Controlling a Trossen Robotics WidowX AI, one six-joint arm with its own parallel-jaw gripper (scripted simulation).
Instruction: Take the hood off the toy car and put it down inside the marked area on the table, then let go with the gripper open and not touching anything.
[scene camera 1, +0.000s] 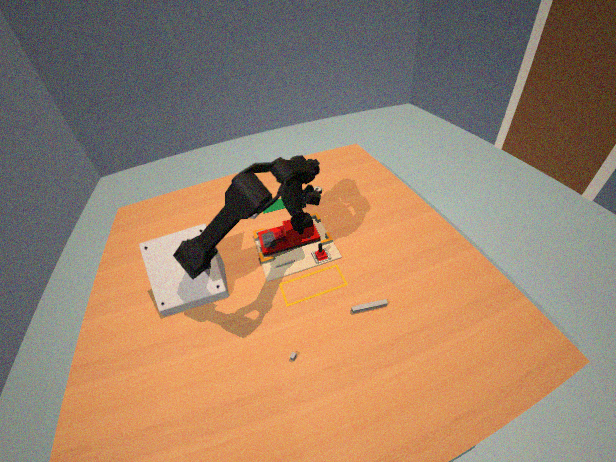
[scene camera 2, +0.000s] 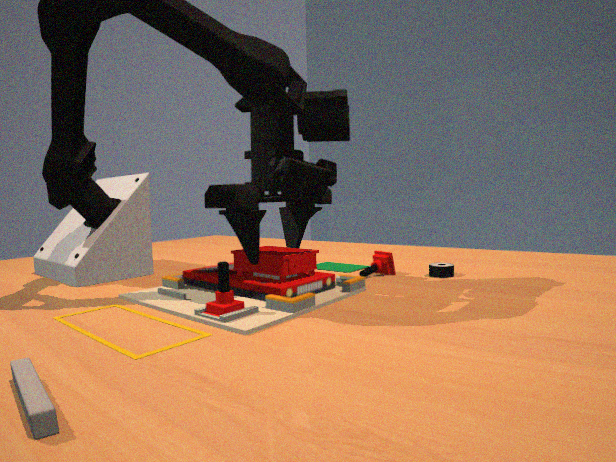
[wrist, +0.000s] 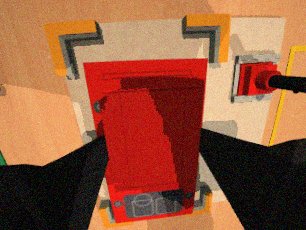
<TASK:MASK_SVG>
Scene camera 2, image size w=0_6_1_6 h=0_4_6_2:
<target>my gripper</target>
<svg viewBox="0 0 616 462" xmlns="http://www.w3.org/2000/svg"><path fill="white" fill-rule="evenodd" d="M336 163L320 159L316 164L305 162L303 160L303 152L301 150L294 150L294 142L254 141L251 143L251 150L244 151L245 159L251 159L251 182L239 185L210 185L205 193L205 208L226 208L226 210L219 210L219 214L225 215L232 226L250 264L257 265L259 261L259 225L267 211L259 210L259 203L286 202L286 207L279 207L286 247L300 248L309 219L322 209L322 207L315 207L315 204L332 204L332 191L328 186L331 187L337 182Z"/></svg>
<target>hood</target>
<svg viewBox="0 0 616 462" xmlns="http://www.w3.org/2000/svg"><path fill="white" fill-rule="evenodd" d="M231 251L231 254L234 254L234 270L274 276L288 276L317 269L316 253L319 253L319 250L261 246L259 247L258 264L252 265L243 249Z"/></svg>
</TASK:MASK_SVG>
